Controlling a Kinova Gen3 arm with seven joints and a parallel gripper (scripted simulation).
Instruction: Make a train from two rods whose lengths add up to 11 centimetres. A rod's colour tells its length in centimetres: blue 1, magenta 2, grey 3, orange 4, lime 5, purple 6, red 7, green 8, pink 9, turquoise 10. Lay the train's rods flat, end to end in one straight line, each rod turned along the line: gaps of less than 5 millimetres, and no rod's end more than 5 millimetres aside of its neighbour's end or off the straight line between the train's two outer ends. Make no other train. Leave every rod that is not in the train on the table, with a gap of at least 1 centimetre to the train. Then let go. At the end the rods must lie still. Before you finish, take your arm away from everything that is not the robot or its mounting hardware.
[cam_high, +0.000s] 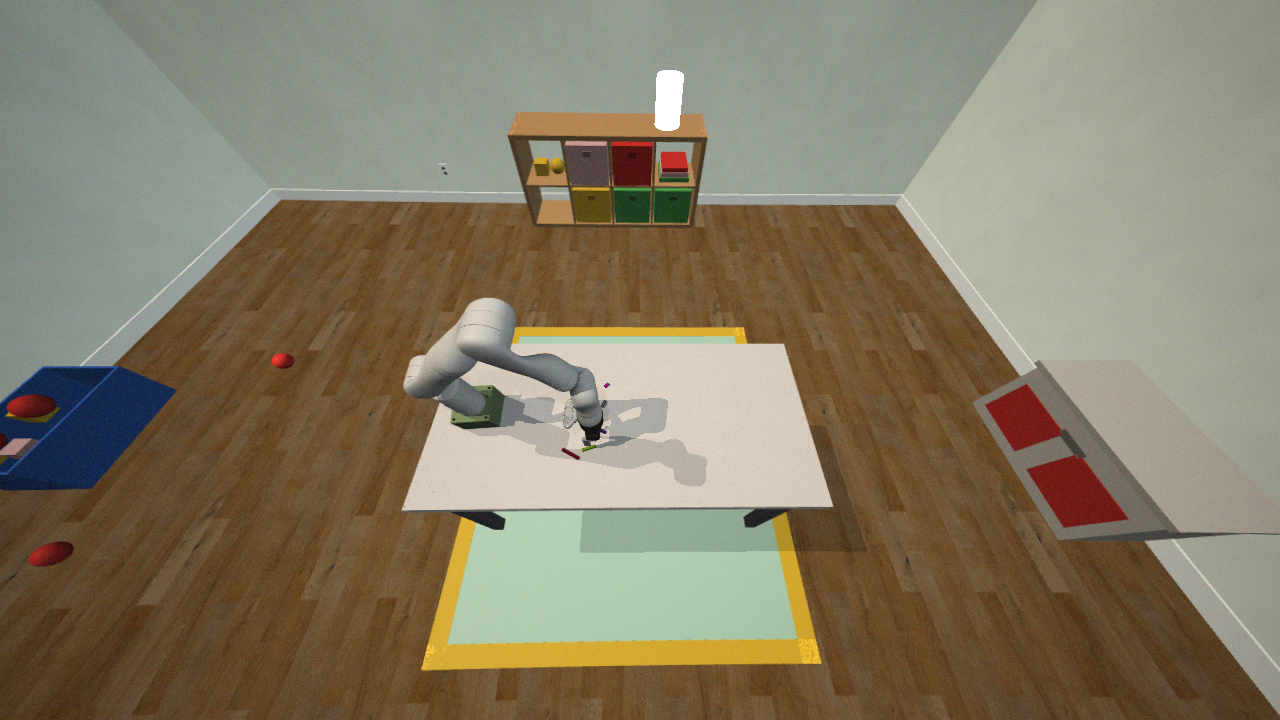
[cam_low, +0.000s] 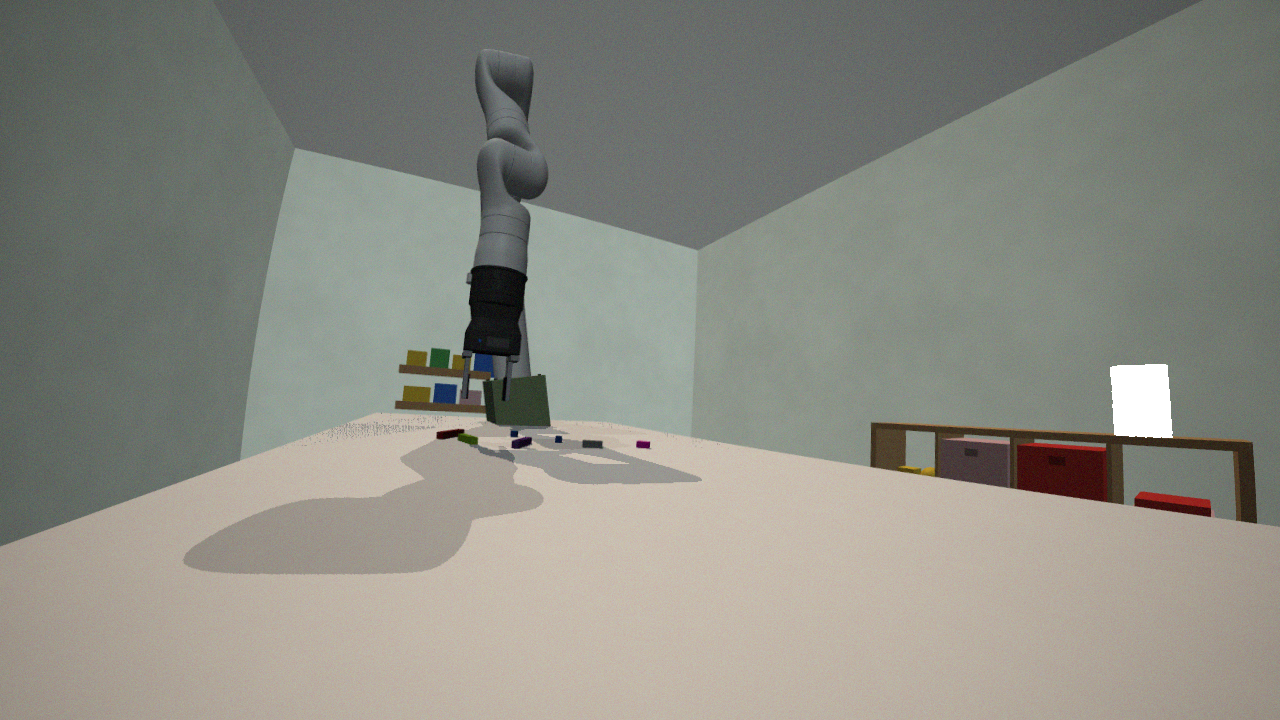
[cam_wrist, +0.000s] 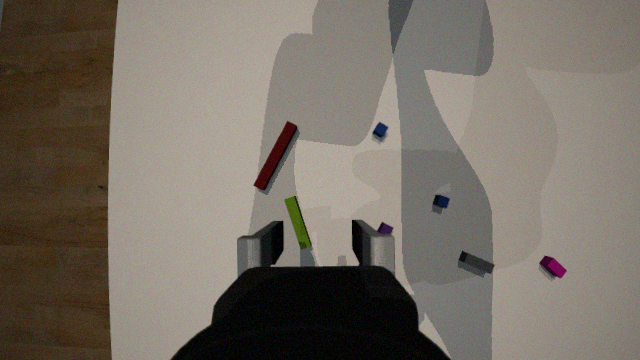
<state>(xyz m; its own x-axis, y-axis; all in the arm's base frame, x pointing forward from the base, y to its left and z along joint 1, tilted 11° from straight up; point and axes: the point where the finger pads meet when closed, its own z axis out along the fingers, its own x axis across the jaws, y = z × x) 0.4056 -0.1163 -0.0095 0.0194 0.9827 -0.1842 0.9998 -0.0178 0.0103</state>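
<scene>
My hand is 20 mm to the left of the lime rod and 70 mm above it. Also, from my hand: small blue rod: 20 mm behind, 120 mm to the left, 70 mm below; purple rod: 30 mm ahead, 50 mm to the left, 70 mm below; red rod: 70 mm behind, 40 mm to the right, 70 mm below.
</scene>
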